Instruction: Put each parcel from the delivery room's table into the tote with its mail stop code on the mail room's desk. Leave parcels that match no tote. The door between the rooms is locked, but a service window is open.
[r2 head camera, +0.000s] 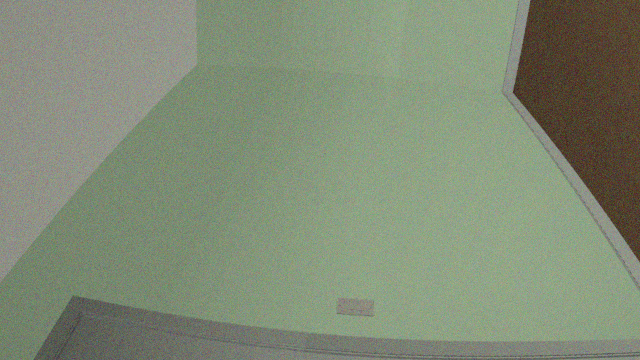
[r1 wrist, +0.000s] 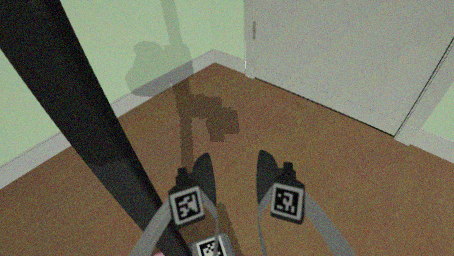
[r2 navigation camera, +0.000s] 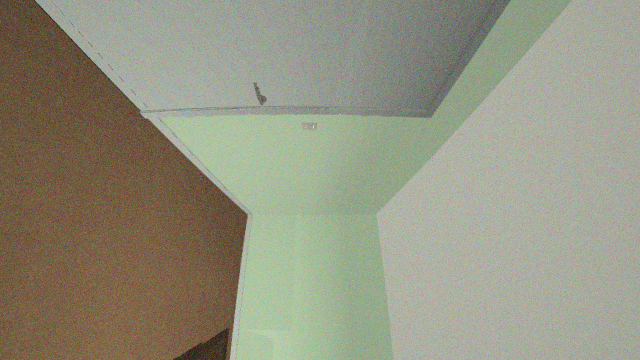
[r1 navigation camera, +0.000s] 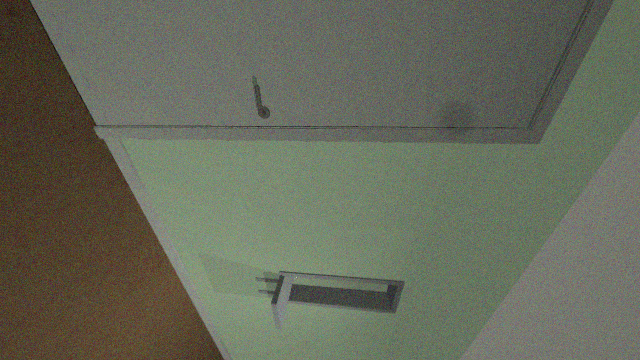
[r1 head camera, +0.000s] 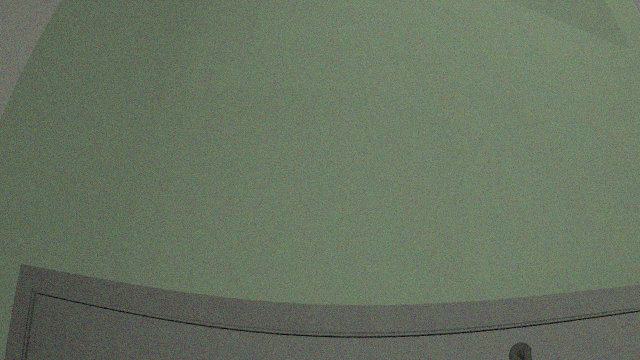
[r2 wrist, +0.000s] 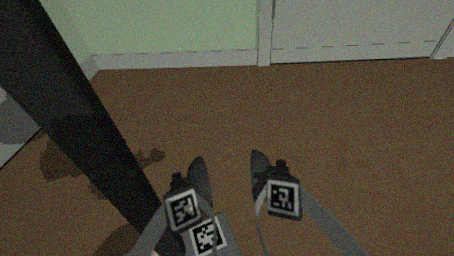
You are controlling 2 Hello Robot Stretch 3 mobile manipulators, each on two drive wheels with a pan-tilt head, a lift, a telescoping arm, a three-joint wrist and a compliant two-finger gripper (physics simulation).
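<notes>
The r1 gripper (r1 wrist: pixel 235 165) is open and empty above the brown floor in the r1 wrist view. The r2 gripper (r2 wrist: pixel 228 167) is open and empty above the floor in the r2 wrist view. A service window (r1 navigation camera: pixel 398 298) shows in the green wall in the r1 navigation view, with a dark opening inside its pale frame. A grey door (r1 navigation camera: pixel 325 55) with a lever handle is in the same wall. Parcels, totes, the table and the desk do not show in these views, so no mail stop codes can be read.
By r1's gripper, a closed grey door (r1 wrist: pixel 345 55) meets the floor near a wall corner. By r2's gripper, a grey door (r2 wrist: pixel 350 27) stands beyond the floor. A small wall plate (r2 head camera: pixel 355 307) (r2 navigation camera: pixel 309 126) is beside a door frame. Robot shadows fall on the floor.
</notes>
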